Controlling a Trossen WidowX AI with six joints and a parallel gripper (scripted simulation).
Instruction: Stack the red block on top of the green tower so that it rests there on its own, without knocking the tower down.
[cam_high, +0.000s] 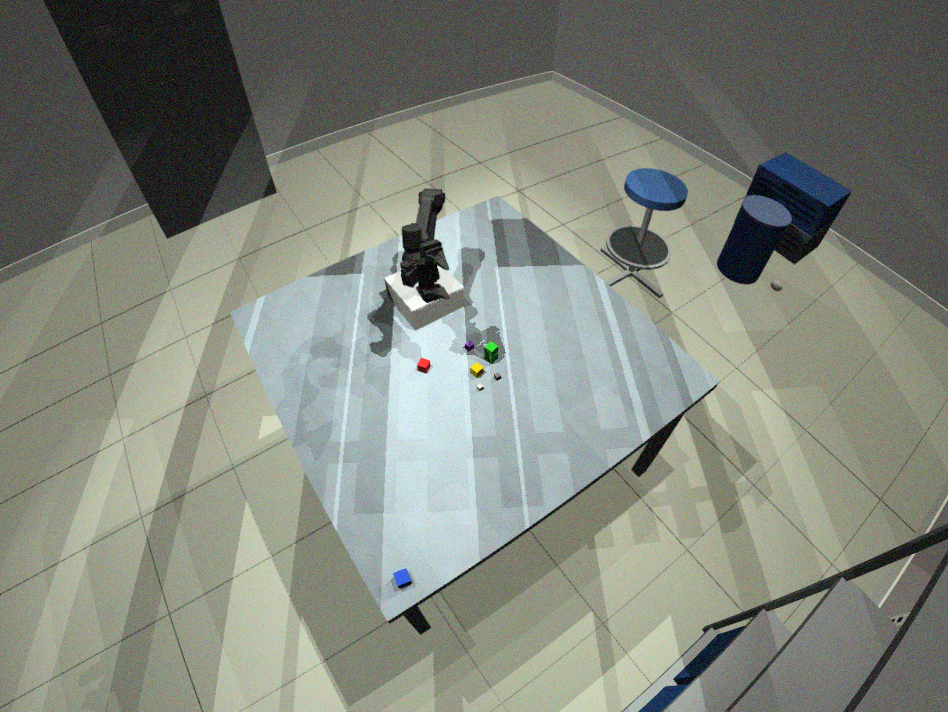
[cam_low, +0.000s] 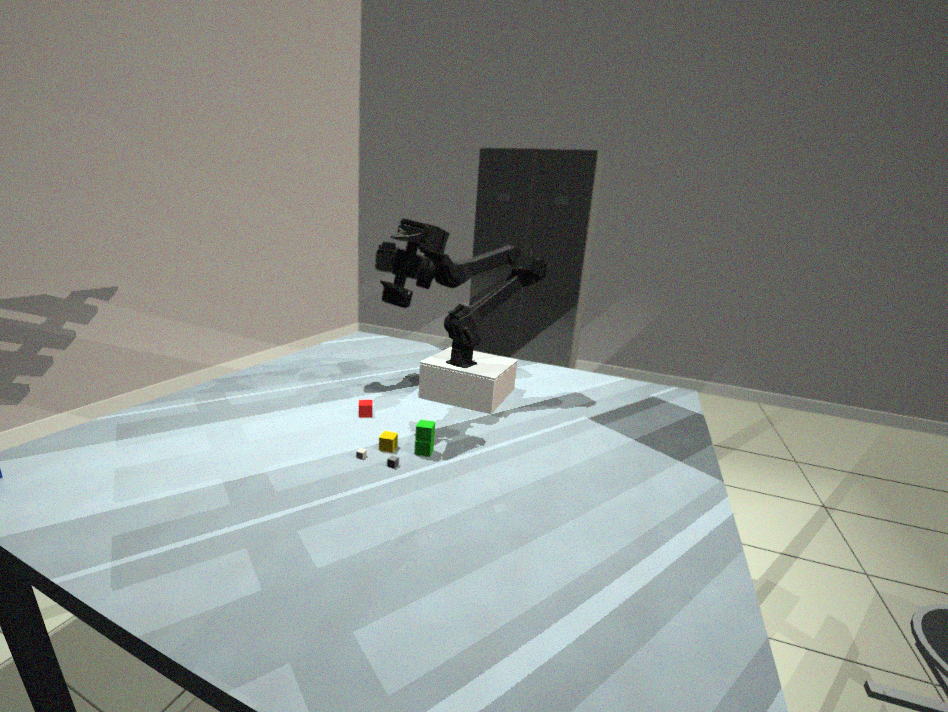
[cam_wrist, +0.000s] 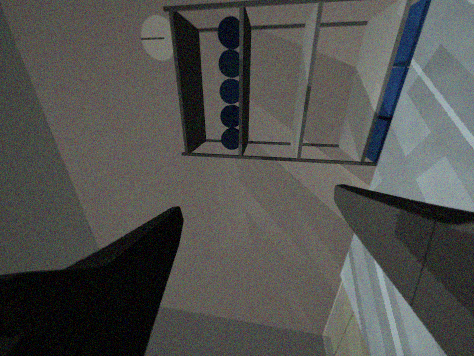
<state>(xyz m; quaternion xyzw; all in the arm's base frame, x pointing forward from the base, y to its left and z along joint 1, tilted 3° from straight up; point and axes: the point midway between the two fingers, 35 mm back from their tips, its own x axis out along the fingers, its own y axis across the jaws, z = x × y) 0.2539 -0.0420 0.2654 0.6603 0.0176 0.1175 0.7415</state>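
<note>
My gripper tip is now 30 mm past the red block, 90 mm to the left of it and 370 mm above it. Also, from my gripper tip: purple block (50 mm behind, 80 mm to the left, 370 mm below); then small white cube (120 mm ahead, 40 mm to the left, 370 mm below); then yellow block (60 mm ahead, 60 mm to the left, 370 mm below).
</note>
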